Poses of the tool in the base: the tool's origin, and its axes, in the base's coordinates. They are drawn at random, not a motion.
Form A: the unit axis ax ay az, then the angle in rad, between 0 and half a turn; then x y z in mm.
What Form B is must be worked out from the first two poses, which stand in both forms.
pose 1, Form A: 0.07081, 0.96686, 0.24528, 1.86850, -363.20, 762.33, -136.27
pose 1, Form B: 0.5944, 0.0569, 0.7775, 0.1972, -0.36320, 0.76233, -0.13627
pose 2, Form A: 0.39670, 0.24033, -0.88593, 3.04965, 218.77, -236.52, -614.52
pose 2, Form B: 0.0460, 0.3963, 0.2401, -0.8850, 0.21877, -0.23652, -0.61452
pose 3, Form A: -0.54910, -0.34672, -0.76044, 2.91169, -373.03, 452.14, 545.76
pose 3, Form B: 0.1147, -0.5455, -0.3444, -0.7554, -0.37303, 0.45214, 0.54576
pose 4, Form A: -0.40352, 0.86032, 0.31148, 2.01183, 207.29, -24.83, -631.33
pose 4, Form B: 0.5353, -0.3408, 0.7267, 0.2631, 0.20729, -0.02483, -0.63133
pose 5, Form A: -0.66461, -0.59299, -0.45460, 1.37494, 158.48, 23.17, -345.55
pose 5, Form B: 0.7729, -0.4217, -0.3763, -0.2885, 0.15848, 0.02317, -0.34555
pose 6, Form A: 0.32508, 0.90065, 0.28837, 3.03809, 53.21, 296.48, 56.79
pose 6, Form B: 0.0517, 0.3246, 0.8994, 0.2880, 0.05321, 0.29648, 0.05679
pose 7, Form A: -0.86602, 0.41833, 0.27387, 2.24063, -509.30, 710.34, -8.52
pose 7, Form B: 0.4354, -0.7796, 0.3766, 0.2465, -0.50930, 0.71034, -0.00852
